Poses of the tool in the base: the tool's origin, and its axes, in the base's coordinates. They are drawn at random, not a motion.
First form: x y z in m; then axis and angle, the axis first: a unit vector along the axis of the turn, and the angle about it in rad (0 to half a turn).
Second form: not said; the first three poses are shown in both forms.
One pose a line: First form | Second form
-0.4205 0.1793 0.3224 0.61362 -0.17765 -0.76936 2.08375 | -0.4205 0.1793 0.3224 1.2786 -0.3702 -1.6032
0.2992 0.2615 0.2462 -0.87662 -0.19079 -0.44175 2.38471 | 0.2992 0.2615 0.2462 -2.0905 -0.4550 -1.0534
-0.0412 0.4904 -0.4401 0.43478 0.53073 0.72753 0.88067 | -0.0412 0.4904 -0.4401 0.3829 0.4674 0.6407
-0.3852 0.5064 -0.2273 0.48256 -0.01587 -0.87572 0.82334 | -0.3852 0.5064 -0.2273 0.3973 -0.0131 -0.7210
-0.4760 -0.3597 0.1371 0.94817 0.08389 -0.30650 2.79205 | -0.4760 -0.3597 0.1371 2.6473 0.2342 -0.8558
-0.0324 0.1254 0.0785 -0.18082 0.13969 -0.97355 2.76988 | -0.0324 0.1254 0.0785 -0.5008 0.3869 -2.6966
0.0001 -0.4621 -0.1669 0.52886 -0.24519 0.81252 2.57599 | 0.0001 -0.4621 -0.1669 1.3623 -0.6316 2.0930
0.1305 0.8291 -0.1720 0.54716 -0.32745 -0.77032 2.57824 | 0.1305 0.8291 -0.1720 1.4107 -0.8442 -1.9861
